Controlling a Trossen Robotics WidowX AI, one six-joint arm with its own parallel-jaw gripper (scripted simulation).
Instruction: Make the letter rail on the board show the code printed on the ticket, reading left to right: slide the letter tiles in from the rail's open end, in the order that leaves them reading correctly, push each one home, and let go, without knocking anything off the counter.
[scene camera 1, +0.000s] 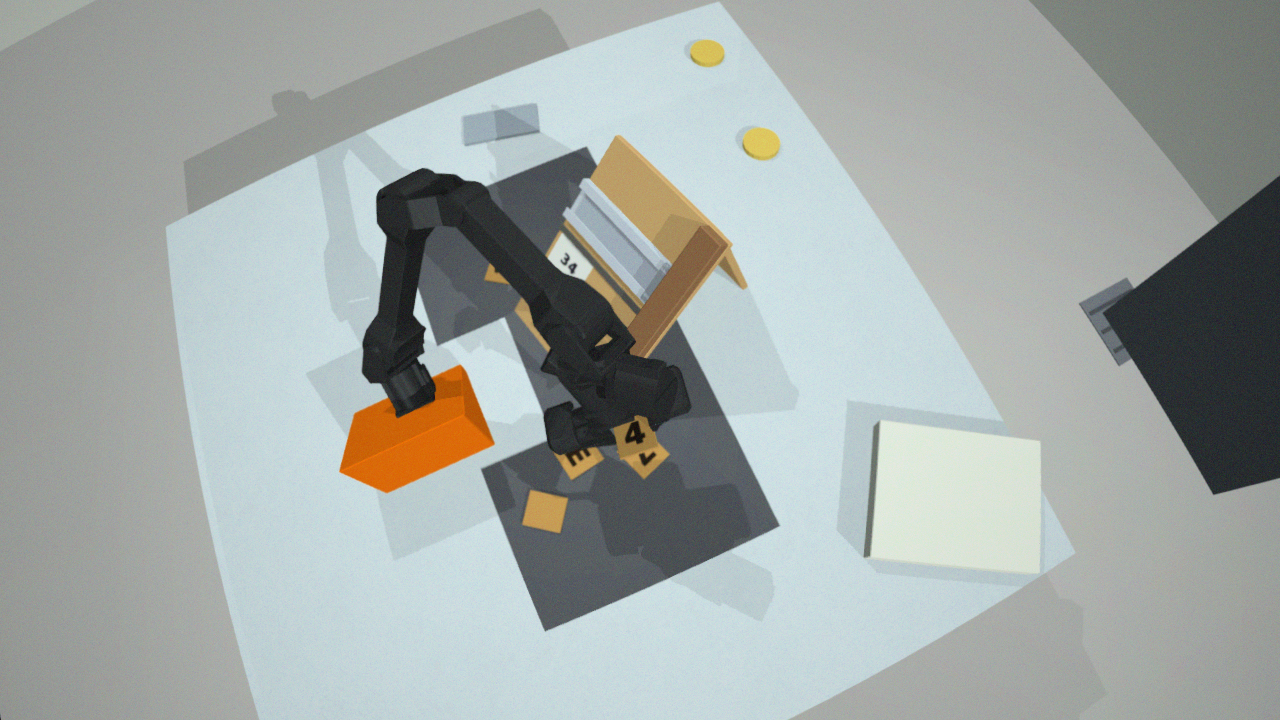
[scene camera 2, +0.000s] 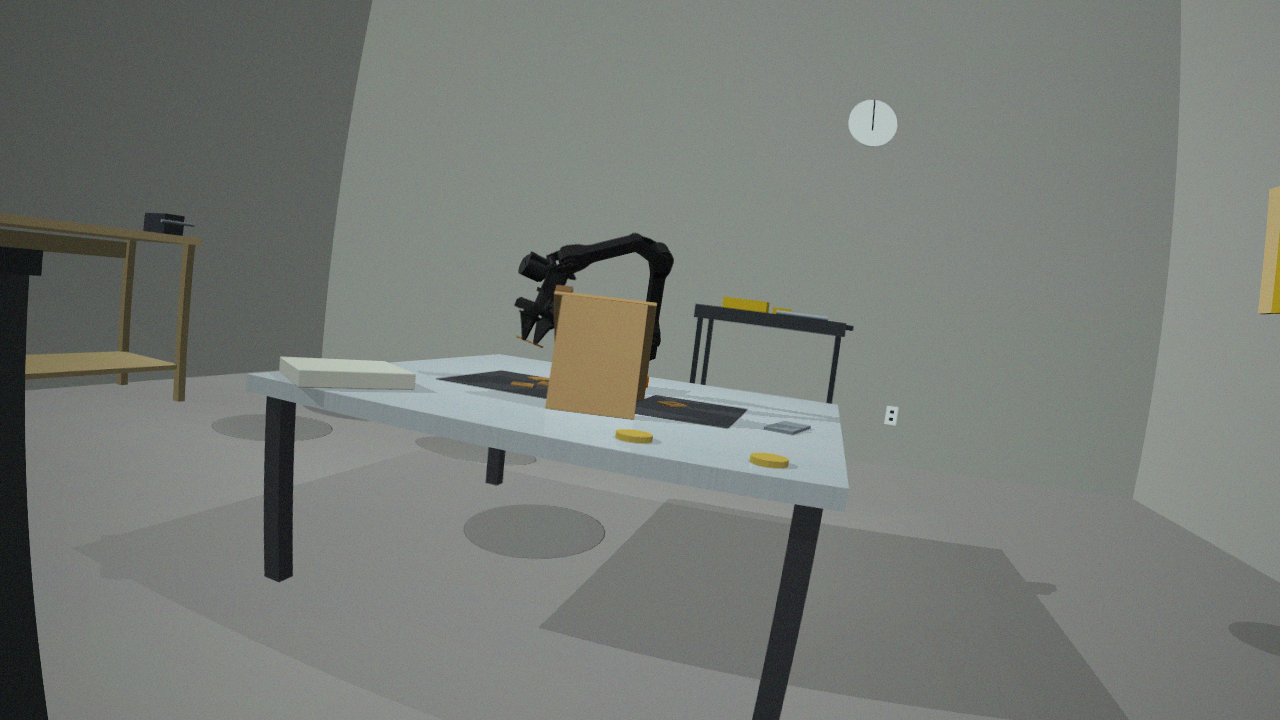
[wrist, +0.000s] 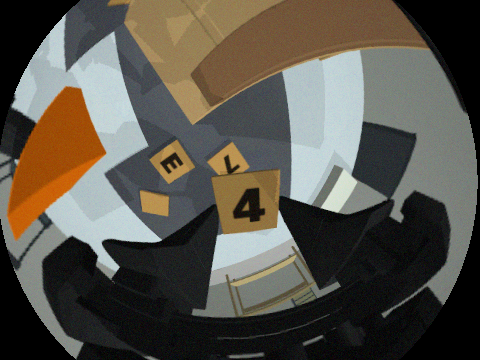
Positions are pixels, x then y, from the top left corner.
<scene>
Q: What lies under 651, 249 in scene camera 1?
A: A tan wooden board.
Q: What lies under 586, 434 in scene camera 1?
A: My gripper.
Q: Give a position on a cream slab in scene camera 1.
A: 943, 497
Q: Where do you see a grey plate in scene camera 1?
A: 518, 121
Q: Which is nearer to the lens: the tile marked 4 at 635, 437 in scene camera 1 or the white ticket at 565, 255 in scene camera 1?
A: The tile marked 4.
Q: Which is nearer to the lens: the tile marked 4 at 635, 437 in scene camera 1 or the blank tile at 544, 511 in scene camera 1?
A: The tile marked 4.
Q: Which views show the white ticket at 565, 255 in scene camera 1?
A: Scene camera 1 only.
</scene>
